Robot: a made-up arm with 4 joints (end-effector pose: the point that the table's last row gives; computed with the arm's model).
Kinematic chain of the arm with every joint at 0, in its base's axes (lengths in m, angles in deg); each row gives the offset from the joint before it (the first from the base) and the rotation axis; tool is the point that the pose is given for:
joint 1: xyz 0 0 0.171 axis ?
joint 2: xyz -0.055 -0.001 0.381 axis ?
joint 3: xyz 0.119 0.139 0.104 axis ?
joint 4: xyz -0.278 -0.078 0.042 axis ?
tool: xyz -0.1 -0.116 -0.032
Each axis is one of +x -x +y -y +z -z.
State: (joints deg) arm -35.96 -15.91 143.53 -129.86
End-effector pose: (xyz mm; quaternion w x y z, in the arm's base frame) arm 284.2 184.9 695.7 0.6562 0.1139 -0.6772 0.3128
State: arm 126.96 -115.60 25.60 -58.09
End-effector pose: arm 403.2 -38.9 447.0 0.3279 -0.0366 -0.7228 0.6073
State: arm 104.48 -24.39 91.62 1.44
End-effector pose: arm 122.2 -116.4 1012.6 0.3043 0.4559 0.5418 -0.6372
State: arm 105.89 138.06 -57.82 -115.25
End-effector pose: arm 120.2 174.2 546.4 0.5472 0.6307 -0.5499 0.0199
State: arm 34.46 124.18 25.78 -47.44
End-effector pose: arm -334.2 -84.8 310.3 0.5150 0.7602 0.0565 0.3921
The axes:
joint 1: -z
joint 2: +x
joint 3: +y
joint 4: -y

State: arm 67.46 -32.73 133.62 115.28
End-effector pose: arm 164.3 -128.0 815.1 0.7628 -0.1464 0.2816 -0.5633
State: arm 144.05 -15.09 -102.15 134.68
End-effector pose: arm -131.8 -4.5 493.5 0.0357 0.8101 0.3285 -0.4843
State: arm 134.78 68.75 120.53 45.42
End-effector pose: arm -416.6 153.1 649.5 0.5692 0.6365 -0.2198 -0.4717
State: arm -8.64 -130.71 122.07 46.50
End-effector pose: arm 137.6 367.6 328.8 0.3706 -0.7355 0.2007 -0.5305
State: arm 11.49 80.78 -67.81 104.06
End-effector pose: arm 44.8 101.8 478.5 0.0110 0.0303 0.7605 0.6485
